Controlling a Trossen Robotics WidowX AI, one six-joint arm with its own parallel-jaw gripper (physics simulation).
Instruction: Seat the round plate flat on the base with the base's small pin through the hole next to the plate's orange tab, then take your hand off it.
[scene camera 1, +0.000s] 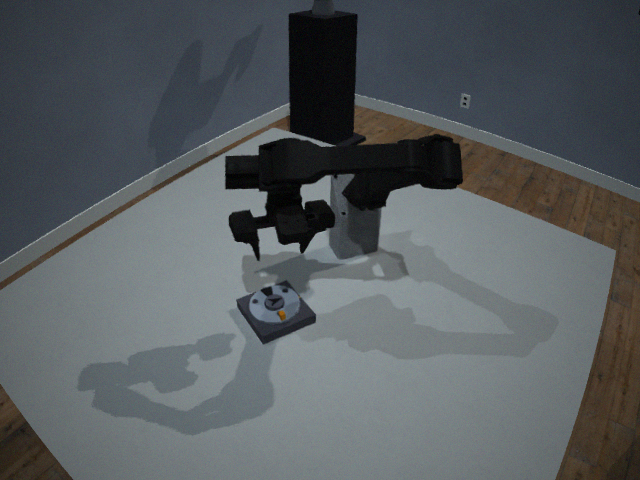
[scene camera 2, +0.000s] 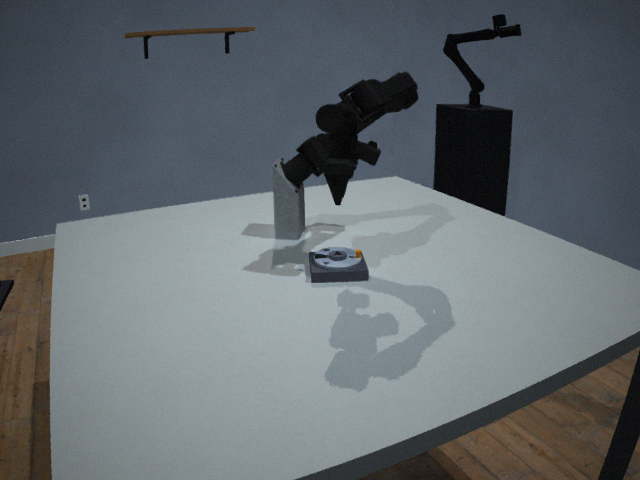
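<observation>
The round light plate lies on the dark square base and looks flat, its face level with the base top. Its orange tab points to the front in scene camera 1 and to the right in scene camera 2. A dark round hub with a pointed mark shows at its centre. The small pin is too small to tell in either view. My gripper is open and empty, high above and behind the plate in scene camera 1, not touching it.
The arm's grey pedestal stands on the white table behind the base. A black plinth with another arm stands beyond the table. A wooden shelf is on the wall.
</observation>
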